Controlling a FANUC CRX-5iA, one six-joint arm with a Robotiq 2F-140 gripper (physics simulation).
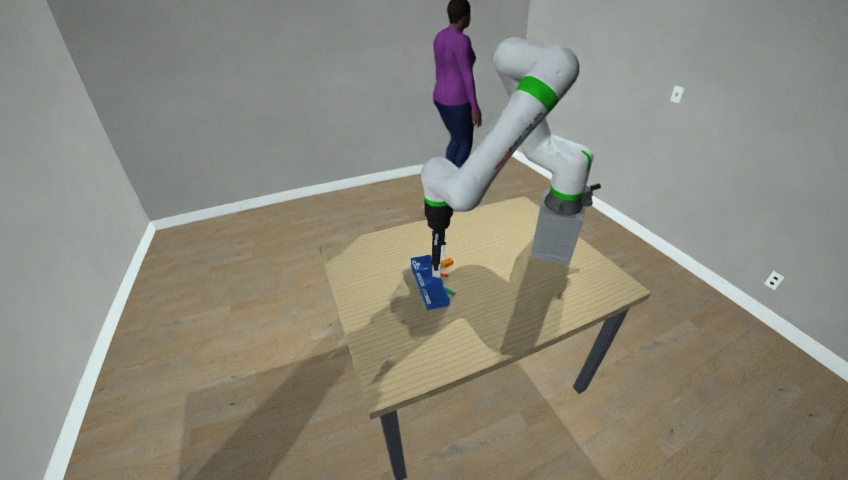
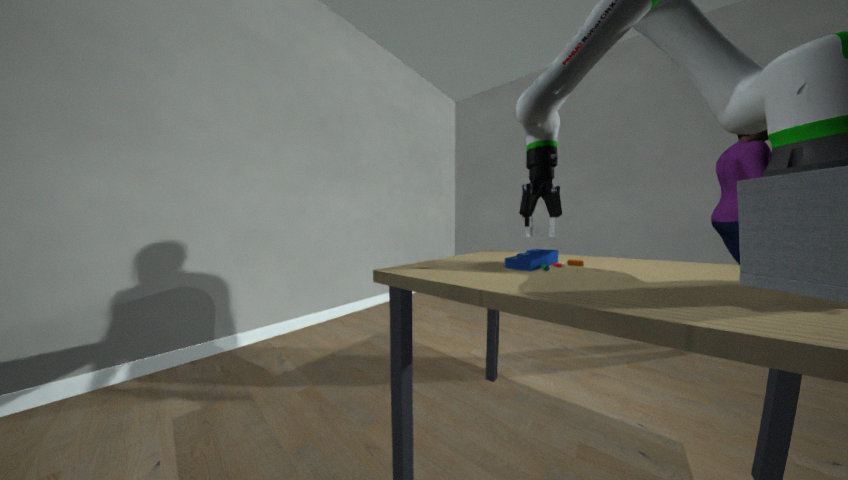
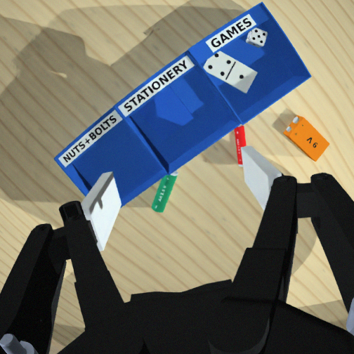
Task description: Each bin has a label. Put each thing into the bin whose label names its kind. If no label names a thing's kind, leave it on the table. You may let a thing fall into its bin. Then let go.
Scene:
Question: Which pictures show my gripper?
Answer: Image 1, image 2 and image 3: all of them.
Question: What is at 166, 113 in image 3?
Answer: A blue block.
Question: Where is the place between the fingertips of my gripper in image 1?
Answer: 438, 267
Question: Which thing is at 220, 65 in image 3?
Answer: A white domino.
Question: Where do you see an orange 9V battery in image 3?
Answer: At 300, 131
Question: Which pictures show the blue three-bin tray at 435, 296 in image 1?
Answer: Image 1, image 2 and image 3: all of them.

